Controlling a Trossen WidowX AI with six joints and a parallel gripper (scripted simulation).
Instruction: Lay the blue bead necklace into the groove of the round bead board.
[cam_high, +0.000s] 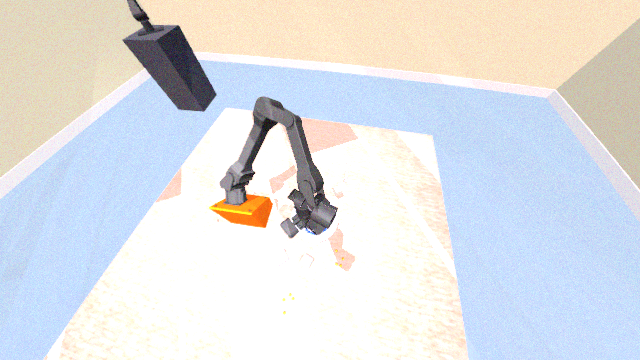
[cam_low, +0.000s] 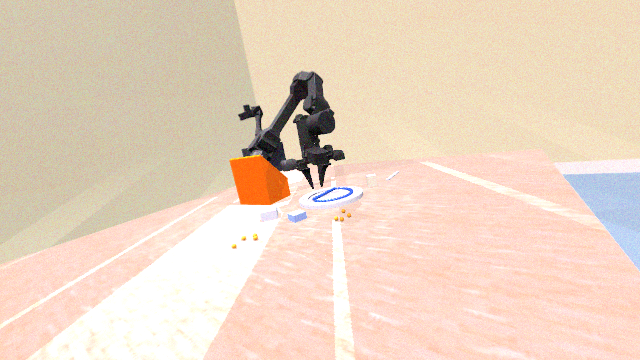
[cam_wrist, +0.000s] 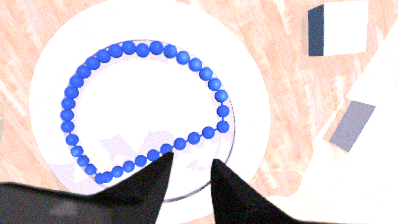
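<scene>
My gripper tip is now 30 mm to the right of the round white bead board, 30 mm above it and 20 mm short of it. The rest, counted from my gripper tip: white block 140 mm to the right, 80 mm behind, 30 mm below; then light blue cube 140 mm to the right, 30 mm below, 20 mm ahead; then beige cube 170 mm to the left, 110 mm ahead, 30 mm below.
</scene>
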